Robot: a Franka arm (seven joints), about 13 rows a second.
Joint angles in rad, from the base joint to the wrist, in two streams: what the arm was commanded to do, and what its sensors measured. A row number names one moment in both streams.
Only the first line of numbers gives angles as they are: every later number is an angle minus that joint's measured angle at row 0.
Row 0, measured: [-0.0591, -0.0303, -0.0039, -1.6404, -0.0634, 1.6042, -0.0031]
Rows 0 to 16, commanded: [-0.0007, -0.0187, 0.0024, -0.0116, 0.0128, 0.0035, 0.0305]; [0.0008, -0.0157, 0.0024, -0.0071, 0.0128, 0.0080, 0.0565]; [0.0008, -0.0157, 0.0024, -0.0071, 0.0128, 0.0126, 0.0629]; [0.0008, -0.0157, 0.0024, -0.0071, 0.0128, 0.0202, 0.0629]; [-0.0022, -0.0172, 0.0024, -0.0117, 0.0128, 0.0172, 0.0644]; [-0.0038, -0.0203, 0.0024, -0.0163, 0.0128, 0.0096, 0.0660]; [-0.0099, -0.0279, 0.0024, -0.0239, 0.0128, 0.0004, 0.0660]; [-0.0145, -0.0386, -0.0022, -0.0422, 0.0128, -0.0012, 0.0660]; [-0.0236, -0.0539, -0.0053, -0.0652, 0.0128, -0.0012, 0.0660]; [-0.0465, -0.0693, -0.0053, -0.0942, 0.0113, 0.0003, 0.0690]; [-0.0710, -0.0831, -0.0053, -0.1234, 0.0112, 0.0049, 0.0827]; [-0.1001, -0.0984, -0.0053, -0.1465, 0.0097, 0.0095, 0.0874]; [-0.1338, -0.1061, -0.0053, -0.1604, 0.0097, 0.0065, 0.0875]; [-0.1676, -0.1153, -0.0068, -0.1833, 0.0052, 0.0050, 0.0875]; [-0.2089, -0.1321, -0.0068, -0.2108, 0.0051, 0.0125, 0.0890]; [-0.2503, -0.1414, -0.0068, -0.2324, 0.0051, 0.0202, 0.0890]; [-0.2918, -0.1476, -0.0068, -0.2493, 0.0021, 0.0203, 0.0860]
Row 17, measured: [-0.2168, -0.0929, -0.0237, -0.1708, -0.0015, -0.0023, 0.0747]
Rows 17 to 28, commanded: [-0.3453, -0.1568, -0.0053, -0.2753, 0.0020, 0.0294, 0.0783]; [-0.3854, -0.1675, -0.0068, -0.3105, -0.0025, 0.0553, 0.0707]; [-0.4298, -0.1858, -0.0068, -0.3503, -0.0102, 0.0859, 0.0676]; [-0.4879, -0.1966, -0.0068, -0.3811, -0.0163, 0.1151, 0.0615]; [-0.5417, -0.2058, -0.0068, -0.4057, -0.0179, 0.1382, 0.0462]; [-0.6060, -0.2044, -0.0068, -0.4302, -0.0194, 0.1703, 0.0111]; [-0.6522, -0.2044, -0.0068, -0.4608, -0.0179, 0.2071, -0.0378]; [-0.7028, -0.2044, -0.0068, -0.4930, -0.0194, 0.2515, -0.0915]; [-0.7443, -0.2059, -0.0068, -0.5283, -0.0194, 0.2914, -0.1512]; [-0.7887, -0.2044, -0.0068, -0.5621, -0.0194, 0.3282, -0.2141]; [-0.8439, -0.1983, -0.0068, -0.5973, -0.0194, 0.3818, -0.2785]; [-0.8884, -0.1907, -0.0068, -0.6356, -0.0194, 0.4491, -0.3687]
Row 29, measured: [-0.8011, -0.1635, -0.0270, -0.5352, -0.0153, 0.3373, -0.2475]
